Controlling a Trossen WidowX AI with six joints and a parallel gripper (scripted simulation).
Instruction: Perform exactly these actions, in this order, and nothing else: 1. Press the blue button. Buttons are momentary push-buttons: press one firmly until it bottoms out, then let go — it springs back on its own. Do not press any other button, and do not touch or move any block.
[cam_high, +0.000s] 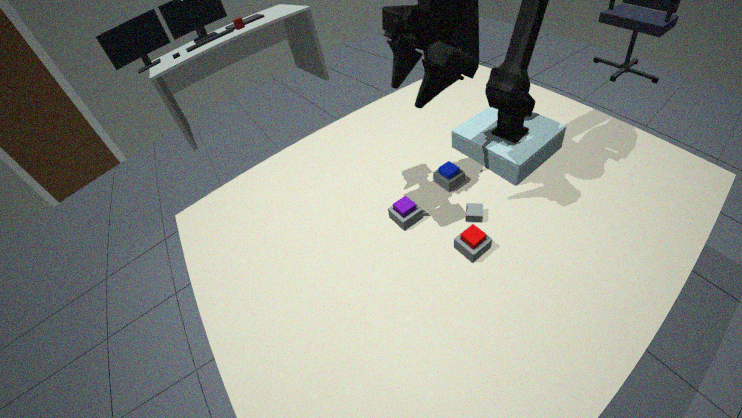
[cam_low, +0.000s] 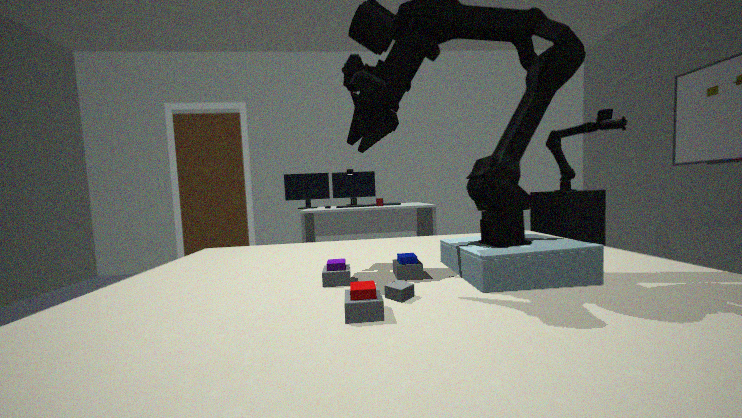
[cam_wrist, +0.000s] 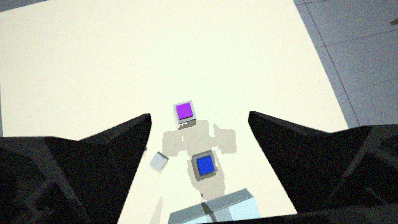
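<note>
My gripper tip is now 90 mm past the blue button, 10 mm to the right of it and 210 mm above it. From my gripper tip the other things lie so: red button 20 mm ahead, 150 mm to the left, 210 mm below; then small grey block 40 mm behind, 110 mm to the left, 230 mm below; then purple button 40 mm ahead, 10 mm to the left, 210 mm below.
</note>
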